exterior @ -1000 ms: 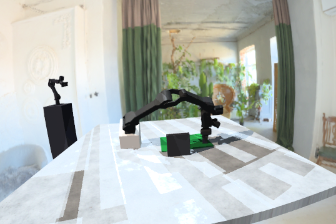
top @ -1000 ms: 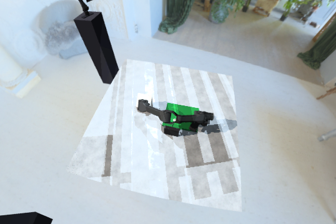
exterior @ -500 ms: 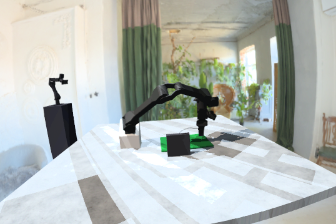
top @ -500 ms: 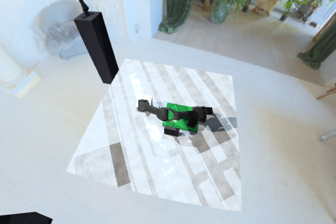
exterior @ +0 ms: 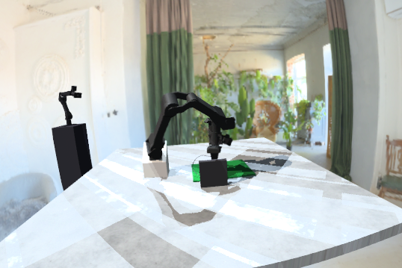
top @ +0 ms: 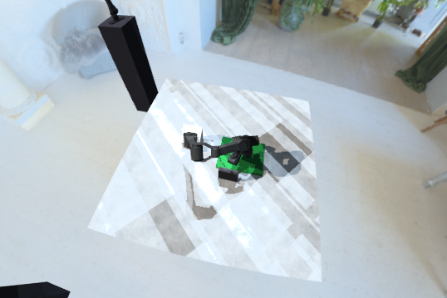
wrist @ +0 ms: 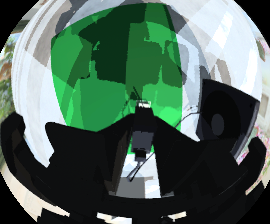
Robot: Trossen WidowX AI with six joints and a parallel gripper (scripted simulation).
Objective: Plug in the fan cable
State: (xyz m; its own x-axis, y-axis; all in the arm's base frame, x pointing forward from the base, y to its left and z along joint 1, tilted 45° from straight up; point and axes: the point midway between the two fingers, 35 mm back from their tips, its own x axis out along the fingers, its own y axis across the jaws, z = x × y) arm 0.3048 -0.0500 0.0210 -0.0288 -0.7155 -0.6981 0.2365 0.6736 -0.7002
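Right now my gripper tip is 70 mm above the white header and 20 mm past it. Also, from my gripper tip: dark plug 10 mm behind, 10 mm above; then green board 80 mm below, 50 mm to the left, 30 mm ahead; then black fan 120 mm to the right, 30 mm behind, 10 mm below.
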